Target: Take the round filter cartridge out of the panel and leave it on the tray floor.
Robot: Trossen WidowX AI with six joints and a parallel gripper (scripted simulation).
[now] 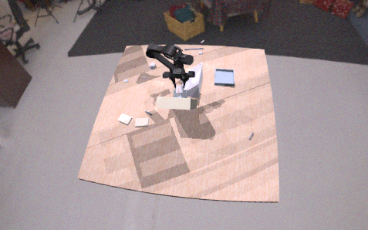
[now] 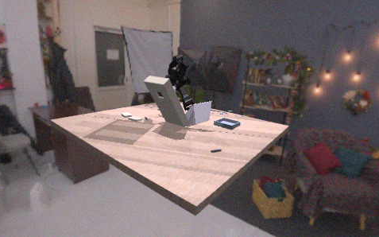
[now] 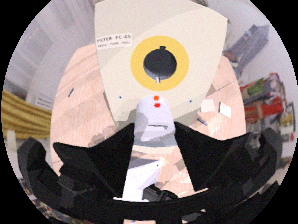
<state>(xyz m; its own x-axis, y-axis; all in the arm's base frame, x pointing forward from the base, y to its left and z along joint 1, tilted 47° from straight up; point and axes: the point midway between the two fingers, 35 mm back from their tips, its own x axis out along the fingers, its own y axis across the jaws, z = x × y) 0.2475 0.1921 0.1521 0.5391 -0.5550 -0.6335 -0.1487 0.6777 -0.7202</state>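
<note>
The blue-grey tray lies 34 cm behind my gripper tip, 25 cm to the left of it and 25 cm below it. The rest, counted from my gripper tip: small white block (39 cm behind, 34 cm to the right, 23 cm below); then service panel (5 cm ahead, 7 cm below); then round filter cartridge (right at my gripper tip).
</note>
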